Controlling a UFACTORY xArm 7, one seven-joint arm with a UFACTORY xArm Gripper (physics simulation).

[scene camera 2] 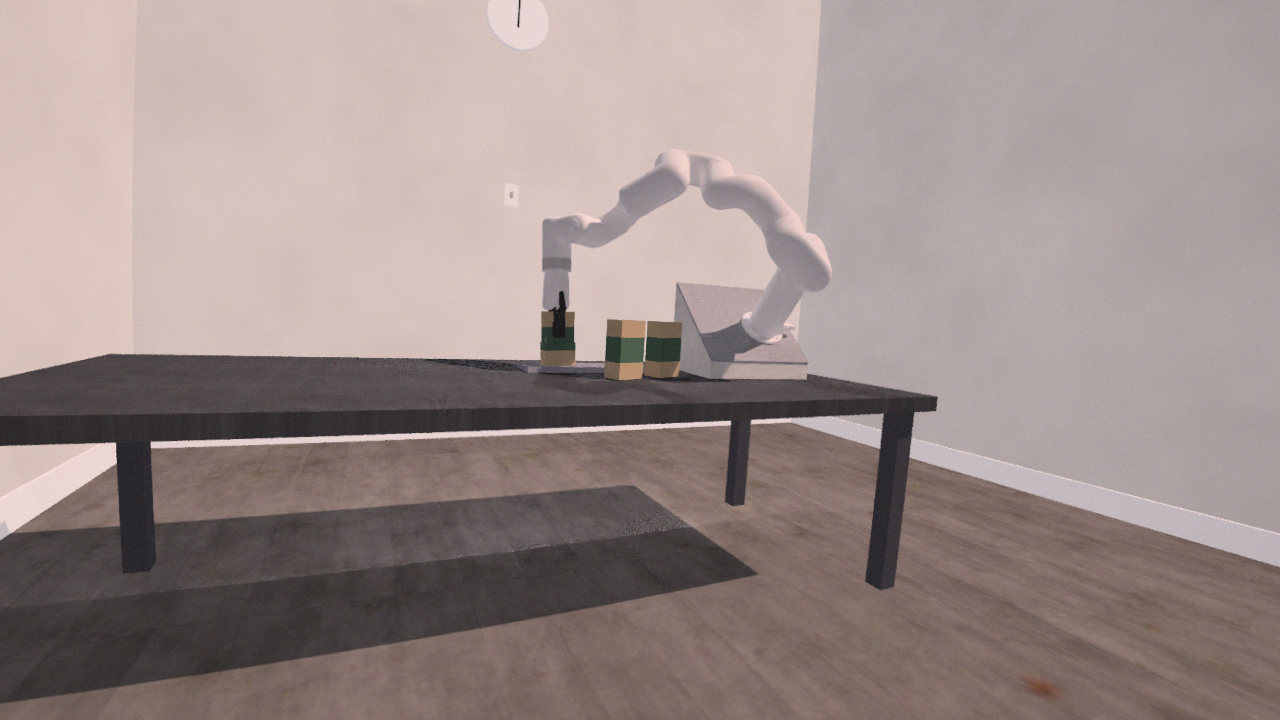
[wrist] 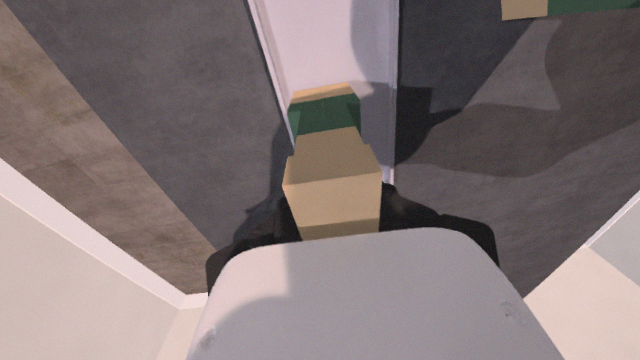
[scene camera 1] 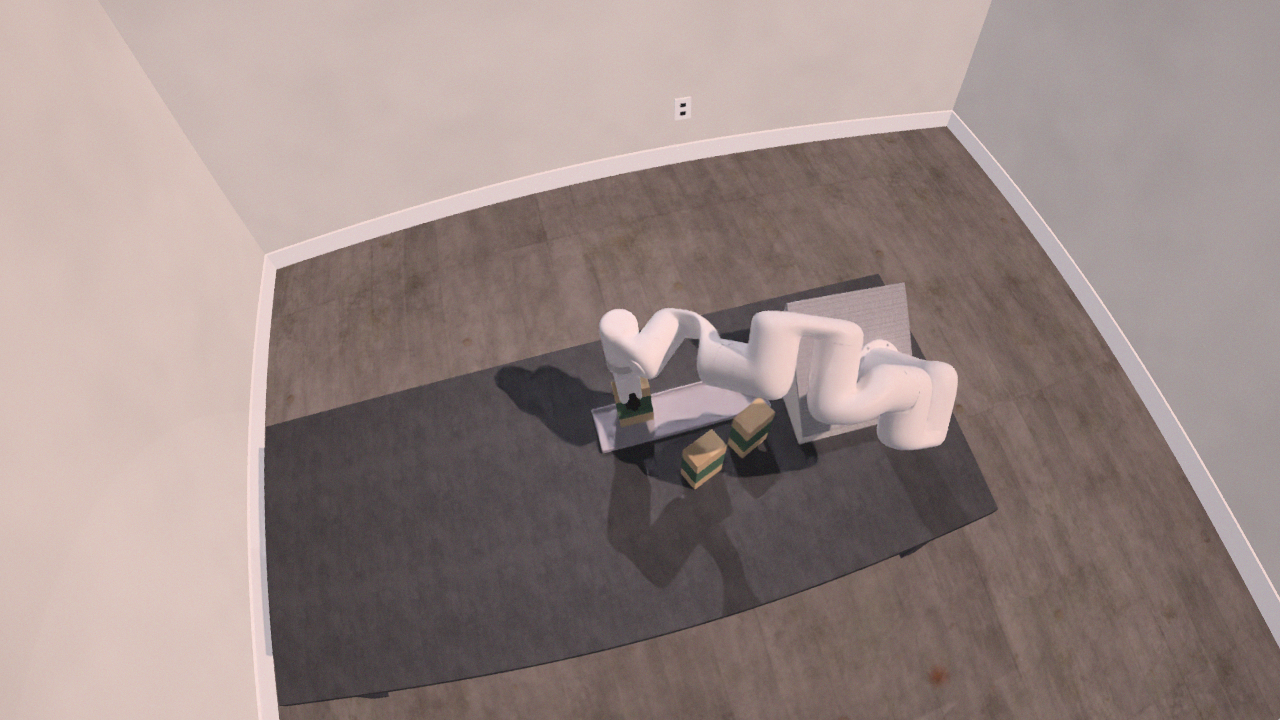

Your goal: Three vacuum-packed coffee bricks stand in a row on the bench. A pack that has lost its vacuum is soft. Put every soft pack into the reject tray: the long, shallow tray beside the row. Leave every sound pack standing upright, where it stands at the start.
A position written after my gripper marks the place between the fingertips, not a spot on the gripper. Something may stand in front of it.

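My gripper (scene camera 2: 556, 337) (scene camera 1: 631, 399) (wrist: 331, 167). Shallow reject tray (scene camera 1: 688, 407) (wrist: 309, 51).
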